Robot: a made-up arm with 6 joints.
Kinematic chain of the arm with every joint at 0, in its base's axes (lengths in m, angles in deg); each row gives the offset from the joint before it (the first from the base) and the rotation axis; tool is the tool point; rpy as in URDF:
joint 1: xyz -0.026 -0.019 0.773 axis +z
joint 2: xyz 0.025 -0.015 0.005 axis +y
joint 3: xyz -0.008 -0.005 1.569 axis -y
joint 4: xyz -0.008 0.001 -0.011 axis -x
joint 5: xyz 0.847 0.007 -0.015 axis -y
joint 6: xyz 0 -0.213 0.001 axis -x
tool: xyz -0.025 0.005 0.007 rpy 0 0 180
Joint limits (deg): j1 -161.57..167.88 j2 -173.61..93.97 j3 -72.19..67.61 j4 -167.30..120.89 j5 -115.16..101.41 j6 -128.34..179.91
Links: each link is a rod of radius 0.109 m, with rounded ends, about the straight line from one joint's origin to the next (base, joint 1, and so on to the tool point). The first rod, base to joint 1, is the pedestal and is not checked.
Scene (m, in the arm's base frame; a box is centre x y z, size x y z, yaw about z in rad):
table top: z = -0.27
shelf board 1: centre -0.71 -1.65 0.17 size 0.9 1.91 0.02 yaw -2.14
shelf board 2: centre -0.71 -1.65 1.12 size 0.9 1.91 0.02 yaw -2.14
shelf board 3: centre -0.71 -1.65 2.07 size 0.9 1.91 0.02 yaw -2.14
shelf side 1: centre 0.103 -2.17 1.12 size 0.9 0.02 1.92 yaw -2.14
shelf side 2: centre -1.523 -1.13 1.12 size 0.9 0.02 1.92 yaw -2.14
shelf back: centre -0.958 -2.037 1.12 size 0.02 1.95 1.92 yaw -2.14
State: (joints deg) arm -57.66 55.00 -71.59 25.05 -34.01 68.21
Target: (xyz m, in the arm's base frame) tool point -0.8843 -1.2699 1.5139
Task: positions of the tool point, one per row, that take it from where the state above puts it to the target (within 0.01 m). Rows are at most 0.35 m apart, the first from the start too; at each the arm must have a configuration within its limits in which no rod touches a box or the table.
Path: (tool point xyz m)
1: 0.2121 -0.9914 1.1248
2: 0.1125 -1.0842 1.3593
3: -0.0225 -1.0845 1.6733
4: -0.2598 -1.2185 1.6337
5: -0.5541 -1.2866 1.5804
6: -0.8842 -1.2700 1.5139

